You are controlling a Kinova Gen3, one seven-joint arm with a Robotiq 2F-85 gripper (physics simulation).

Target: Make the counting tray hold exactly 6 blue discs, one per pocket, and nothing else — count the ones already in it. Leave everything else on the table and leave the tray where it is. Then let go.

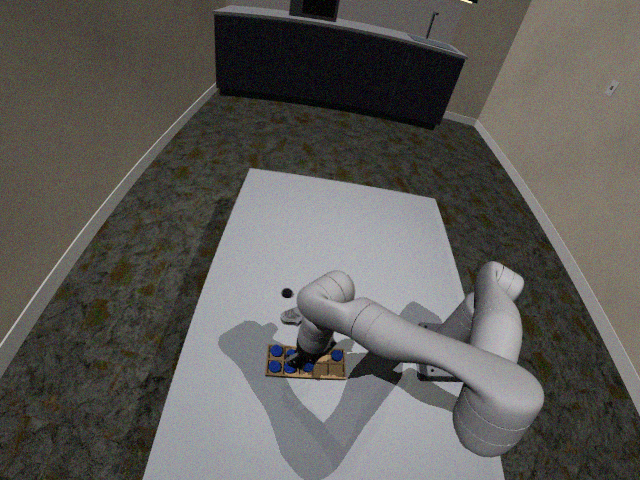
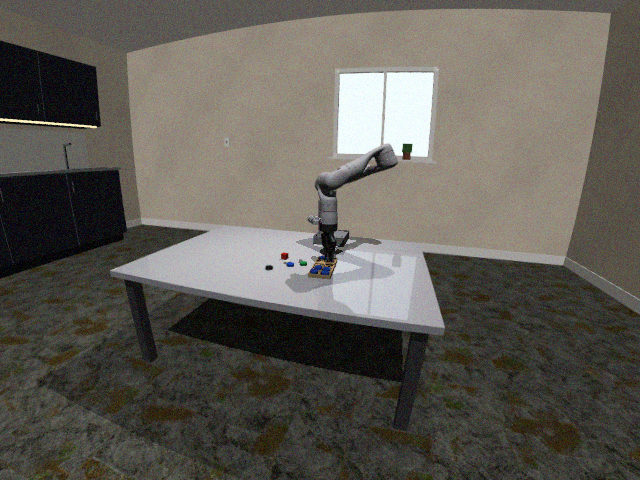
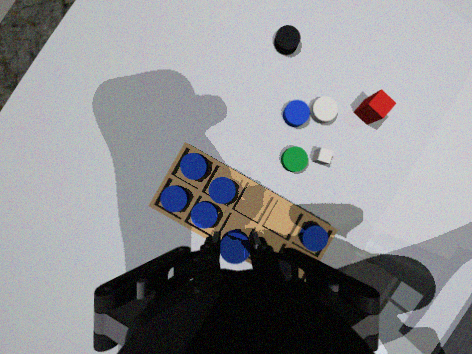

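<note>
The tan counting tray lies on the white table. Several blue discs sit in its pockets: a block of them at the left end, such as one in the far corner, and one alone at the right end. The middle pockets are bare. My gripper is shut on a blue disc. It holds the disc over the tray's near row, by the middle pockets. A loose blue disc lies on the table beyond the tray.
Beyond the tray lie a white disc, a green disc, a small white cube, a red cube and a black disc. The arm's base stands right of the tray.
</note>
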